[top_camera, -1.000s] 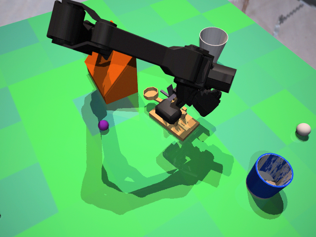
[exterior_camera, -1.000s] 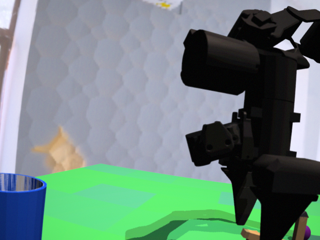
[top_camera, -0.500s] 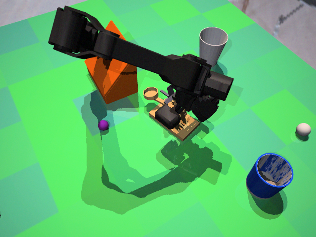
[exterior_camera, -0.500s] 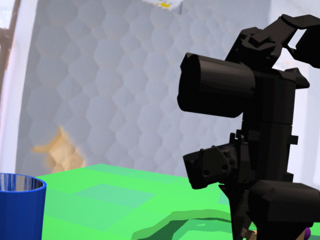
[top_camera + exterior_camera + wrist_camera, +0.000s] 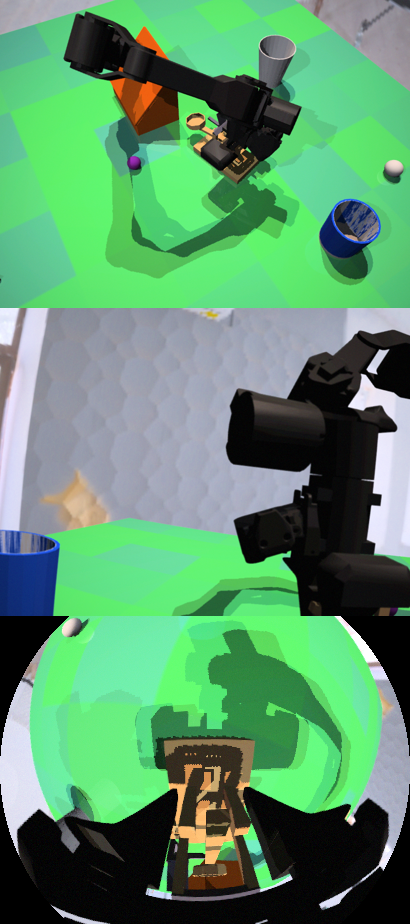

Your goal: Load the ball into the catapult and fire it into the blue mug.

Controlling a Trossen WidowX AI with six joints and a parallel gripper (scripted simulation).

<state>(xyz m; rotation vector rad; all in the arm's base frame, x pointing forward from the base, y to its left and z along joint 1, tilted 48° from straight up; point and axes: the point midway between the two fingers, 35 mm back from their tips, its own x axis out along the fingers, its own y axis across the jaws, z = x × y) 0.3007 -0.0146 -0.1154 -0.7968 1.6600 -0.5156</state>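
The purple ball lies 120 mm behind my gripper tip, 200 mm to the right of it and 20 mm below it. Round my gripper tip: wooden catapult: 60 mm behind, 20 mm above; then grey cup: 170 mm behind, 250 mm to the left; then blue mug: 270 mm ahead, 70 mm to the left.
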